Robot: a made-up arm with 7 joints. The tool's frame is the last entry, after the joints.
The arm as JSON. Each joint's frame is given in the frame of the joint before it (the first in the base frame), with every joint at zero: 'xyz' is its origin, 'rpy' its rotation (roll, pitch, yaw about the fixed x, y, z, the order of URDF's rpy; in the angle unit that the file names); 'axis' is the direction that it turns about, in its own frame. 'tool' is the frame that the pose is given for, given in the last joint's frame.
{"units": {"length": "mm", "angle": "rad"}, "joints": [
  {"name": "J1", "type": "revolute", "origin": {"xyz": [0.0, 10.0, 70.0], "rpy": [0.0, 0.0, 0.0]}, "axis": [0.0, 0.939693, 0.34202]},
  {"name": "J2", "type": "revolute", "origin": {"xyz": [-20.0, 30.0, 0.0], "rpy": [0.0, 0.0, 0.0]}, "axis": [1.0, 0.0, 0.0]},
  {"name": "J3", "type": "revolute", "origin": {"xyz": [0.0, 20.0, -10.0], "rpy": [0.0, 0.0, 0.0]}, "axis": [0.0, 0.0, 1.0]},
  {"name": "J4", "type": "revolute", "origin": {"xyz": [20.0, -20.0, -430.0], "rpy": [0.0, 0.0, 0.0]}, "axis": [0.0, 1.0, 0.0]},
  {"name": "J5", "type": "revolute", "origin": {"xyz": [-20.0, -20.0, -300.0], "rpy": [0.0, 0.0, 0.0]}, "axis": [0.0, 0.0, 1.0]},
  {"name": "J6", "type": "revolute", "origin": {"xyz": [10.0, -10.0, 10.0], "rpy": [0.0, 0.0, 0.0]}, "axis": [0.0, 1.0, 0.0]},
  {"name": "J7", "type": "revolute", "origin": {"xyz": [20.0, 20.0, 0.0], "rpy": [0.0, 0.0, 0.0]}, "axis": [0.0, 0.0, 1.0]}
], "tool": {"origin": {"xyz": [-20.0, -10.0, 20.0], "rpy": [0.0, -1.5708, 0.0]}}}
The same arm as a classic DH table. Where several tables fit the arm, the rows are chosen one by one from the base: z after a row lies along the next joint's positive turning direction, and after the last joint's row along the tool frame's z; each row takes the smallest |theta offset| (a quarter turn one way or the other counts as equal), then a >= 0, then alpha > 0; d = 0 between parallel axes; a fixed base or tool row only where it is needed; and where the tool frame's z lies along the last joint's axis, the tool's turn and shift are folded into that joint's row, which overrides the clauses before.
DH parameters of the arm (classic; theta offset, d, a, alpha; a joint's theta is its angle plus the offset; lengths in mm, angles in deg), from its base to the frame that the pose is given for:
base (fixed): 0 66.4 0 -70
J1: 90 38.8 10.3 90
J2: 70 -20 20 -90
J3: -90 -440 20 -90
J4: 0 -40 -20 90
J5: 0 -290 10 -90
J6: 0 10 20 90
J7: -90 20 10 90
tool (fixed): 90 20 0 0

